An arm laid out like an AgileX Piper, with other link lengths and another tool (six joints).
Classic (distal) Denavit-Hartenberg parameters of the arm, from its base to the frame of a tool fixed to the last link. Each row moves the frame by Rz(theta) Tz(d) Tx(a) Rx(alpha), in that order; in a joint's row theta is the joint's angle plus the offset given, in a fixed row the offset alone. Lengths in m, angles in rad.
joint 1: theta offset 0; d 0.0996; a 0; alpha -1.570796
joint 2: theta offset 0.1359; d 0; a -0.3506; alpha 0
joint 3: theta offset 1.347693; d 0; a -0.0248; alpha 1.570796
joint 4: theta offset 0; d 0.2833; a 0; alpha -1.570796
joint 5: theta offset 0; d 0; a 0; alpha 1.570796
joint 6: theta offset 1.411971; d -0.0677; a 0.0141; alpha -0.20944
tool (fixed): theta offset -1.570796; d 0.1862; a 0; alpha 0
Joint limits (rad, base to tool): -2.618..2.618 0..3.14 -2.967..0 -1.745..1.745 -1.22..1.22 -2.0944..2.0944
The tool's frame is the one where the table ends.
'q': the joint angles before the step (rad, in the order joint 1, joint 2, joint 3, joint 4, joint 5, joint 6). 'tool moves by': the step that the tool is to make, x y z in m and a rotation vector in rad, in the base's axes. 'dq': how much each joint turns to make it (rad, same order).
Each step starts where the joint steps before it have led.
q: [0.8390, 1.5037, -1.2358, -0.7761, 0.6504, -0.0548]
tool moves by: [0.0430, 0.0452, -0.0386, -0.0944, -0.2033, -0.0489]
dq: [0.0434, 0.1923, -0.0525, -0.5056, 0.0196, 0.4008]
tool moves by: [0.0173, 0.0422, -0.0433, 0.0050, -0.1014, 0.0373]
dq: [0.0322, 0.1518, -0.0206, -0.3266, -0.0010, 0.3225]
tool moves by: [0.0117, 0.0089, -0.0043, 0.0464, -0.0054, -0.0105]
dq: [-0.0088, 0.0425, -0.0371, -0.0357, -0.0066, 0.0740]
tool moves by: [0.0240, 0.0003, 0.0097, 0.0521, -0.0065, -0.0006]
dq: [-0.0454, 0.0316, -0.0721, -0.0041, -0.0520, 0.0132]
